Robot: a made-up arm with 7 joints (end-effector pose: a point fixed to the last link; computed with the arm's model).
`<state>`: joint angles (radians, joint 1 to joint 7).
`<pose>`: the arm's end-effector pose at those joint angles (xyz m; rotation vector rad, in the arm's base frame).
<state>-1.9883 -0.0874 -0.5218 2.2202 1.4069 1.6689 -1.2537</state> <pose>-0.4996 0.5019 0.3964 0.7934 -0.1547 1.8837</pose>
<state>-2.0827 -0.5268 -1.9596 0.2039 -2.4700 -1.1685 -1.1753</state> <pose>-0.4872 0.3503 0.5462 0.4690 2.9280 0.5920</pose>
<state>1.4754 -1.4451 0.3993 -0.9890 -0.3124 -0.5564 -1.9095</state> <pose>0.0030 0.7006 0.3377 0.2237 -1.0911 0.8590</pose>
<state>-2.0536 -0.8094 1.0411 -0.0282 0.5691 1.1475 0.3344</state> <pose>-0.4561 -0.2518 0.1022 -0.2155 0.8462 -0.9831</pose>
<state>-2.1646 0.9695 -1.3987 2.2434 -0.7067 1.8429 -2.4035</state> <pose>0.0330 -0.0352 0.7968 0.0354 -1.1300 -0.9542</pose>
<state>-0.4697 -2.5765 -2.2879 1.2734 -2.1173 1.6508 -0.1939</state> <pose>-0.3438 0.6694 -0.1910 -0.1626 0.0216 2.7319</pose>
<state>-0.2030 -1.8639 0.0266 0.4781 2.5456 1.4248 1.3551</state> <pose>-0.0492 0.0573 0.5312 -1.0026 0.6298 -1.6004</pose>
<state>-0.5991 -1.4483 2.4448 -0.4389 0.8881 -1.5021 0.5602</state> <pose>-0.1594 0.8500 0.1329 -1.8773 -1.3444 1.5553</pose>
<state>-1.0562 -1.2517 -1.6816 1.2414 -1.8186 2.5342 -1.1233</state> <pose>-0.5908 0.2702 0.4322 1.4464 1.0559 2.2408</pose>
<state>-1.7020 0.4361 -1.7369 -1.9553 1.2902 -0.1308 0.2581</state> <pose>-0.0785 0.3250 0.4645 -2.4457 -0.8755 0.6587</pose>
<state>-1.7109 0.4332 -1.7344 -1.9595 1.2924 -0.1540 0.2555</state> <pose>-0.0752 0.3211 0.4722 -2.4470 -0.8654 0.6426</pose>
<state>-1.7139 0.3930 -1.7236 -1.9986 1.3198 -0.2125 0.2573</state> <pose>-0.0586 0.3175 0.4782 -2.4814 -0.7741 0.6107</pose>
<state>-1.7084 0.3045 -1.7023 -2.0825 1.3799 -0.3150 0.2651</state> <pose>-0.0277 0.3131 0.4810 -2.5558 -0.5794 0.5553</pose>
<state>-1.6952 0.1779 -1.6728 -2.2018 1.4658 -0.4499 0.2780</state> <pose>0.0102 0.3065 0.4799 -2.6535 -0.3056 0.4785</pose>
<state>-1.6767 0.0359 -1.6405 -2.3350 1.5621 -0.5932 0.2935</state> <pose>0.0467 0.2991 0.4744 -2.7484 -0.0051 0.3959</pose>
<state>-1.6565 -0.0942 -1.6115 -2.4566 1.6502 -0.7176 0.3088</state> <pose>0.0770 0.2929 0.4649 -2.8195 0.2628 0.3302</pose>
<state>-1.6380 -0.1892 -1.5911 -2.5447 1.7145 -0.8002 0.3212</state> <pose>0.0987 0.2879 0.4534 -2.8588 0.4538 0.2943</pose>
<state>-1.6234 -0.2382 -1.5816 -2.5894 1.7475 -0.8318 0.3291</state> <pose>0.1100 0.2835 0.4435 -2.8695 0.5519 0.2853</pose>
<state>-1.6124 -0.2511 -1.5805 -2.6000 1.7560 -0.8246 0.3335</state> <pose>0.1131 0.2799 0.4362 -2.8627 0.5802 0.2917</pose>
